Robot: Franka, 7 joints.
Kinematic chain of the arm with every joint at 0, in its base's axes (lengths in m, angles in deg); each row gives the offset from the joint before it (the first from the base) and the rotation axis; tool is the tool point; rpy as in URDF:
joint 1: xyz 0 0 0.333 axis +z
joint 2: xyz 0 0 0 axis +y
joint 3: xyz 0 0 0.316 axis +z
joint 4: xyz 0.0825 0 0 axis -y
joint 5: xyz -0.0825 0 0.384 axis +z
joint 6: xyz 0 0 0 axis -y
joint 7: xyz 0.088 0 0 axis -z
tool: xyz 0 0 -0.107 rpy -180 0 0
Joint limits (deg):
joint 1: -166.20..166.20
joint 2: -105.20..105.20
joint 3: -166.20..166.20
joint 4: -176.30..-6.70
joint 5: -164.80..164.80
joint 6: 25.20..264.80
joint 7: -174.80..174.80
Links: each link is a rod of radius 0.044 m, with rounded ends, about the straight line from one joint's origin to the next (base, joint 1, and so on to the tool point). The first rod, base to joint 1, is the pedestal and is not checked.
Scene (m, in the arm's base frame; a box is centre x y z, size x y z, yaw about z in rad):
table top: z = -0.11
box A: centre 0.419 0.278 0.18 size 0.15 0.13 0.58 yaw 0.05
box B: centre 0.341 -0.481 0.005 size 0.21 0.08 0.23 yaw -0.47
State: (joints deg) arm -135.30 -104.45 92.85 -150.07 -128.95 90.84 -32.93
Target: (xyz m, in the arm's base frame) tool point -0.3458 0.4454 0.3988
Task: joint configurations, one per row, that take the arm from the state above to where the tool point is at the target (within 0.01 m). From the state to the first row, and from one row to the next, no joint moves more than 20 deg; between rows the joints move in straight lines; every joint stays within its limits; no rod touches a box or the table.
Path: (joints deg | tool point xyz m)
1: -116.72 -104.58 89.87 -153.68 -119.95 107.40 -27.42 | 0.3412 -0.2383 0.4173
2: -98.15 -104.70 86.88 -157.29 -110.94 123.95 -21.92 | 0.3500 -0.1560 0.4196
3: -79.57 -104.82 83.90 -160.90 -101.94 140.51 -16.41 | 0.3489 -0.0748 0.4057
4: -61.00 -104.95 80.92 -164.51 -92.94 157.07 -10.91 | 0.3371 0.0119 0.3824
5: -42.42 -105.08 77.93 -168.13 -83.93 173.62 -5.40 | 0.3048 0.1057 0.3576
6: -23.85 -105.20 74.95 -171.74 -74.93 190.18 0.11 | 0.2404 0.1965 0.3390
7: -20.33 -105.20 76.30 -165.14 -81.36 171.65 -4.02 | 0.2390 0.2417 0.3739
8: -16.81 -105.20 77.66 -158.55 -87.79 153.12 -8.15 | 0.2157 0.2990 0.4127
9: -13.29 -105.20 79.02 -151.96 -94.22 134.58 -12.28 | 0.1657 0.3631 0.4480
10: -9.77 -105.20 80.37 -145.36 -100.65 116.05 -16.41 | 0.0879 0.4245 0.4725
11: -6.25 -105.20 81.73 -138.77 -107.08 97.52 -20.54 | -0.0134 0.4715 0.4805
12: -2.73 -105.20 83.09 -132.18 -113.50 78.99 -24.67 | -0.1288 0.4935 0.4694
13: 0.80 -105.20 84.44 -125.58 -119.93 60.46 -28.80 | -0.2446 0.4846 0.4408
14: 4.32 -105.20 85.80 -118.99 -126.36 41.93 -32.93 | -0.3458 0.4454 0.3988

